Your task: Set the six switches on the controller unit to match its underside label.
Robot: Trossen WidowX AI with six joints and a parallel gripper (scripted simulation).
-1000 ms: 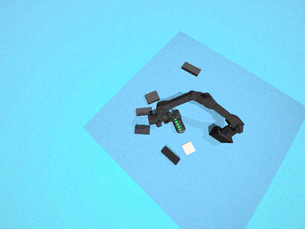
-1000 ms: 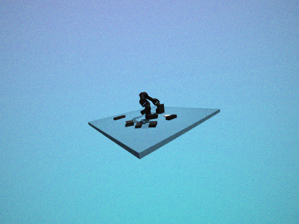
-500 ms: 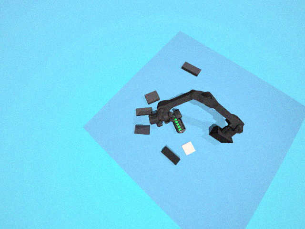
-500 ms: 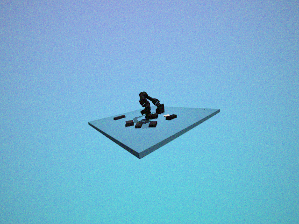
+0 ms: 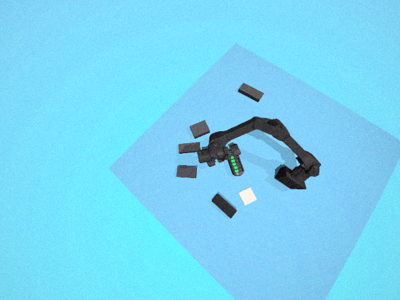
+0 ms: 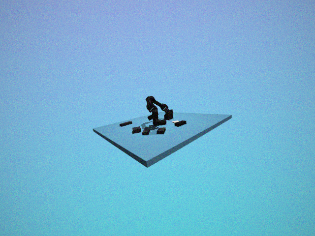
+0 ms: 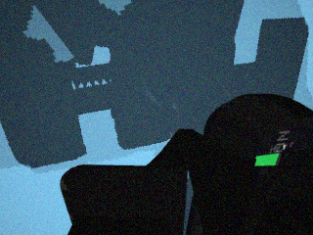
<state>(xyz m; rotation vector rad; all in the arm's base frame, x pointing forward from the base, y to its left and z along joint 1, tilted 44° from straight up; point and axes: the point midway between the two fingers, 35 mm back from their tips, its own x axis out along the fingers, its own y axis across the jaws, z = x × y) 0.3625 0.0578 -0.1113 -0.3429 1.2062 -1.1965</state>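
My gripper tip is now 23 cm past the white block and 11 cm to the right of it.
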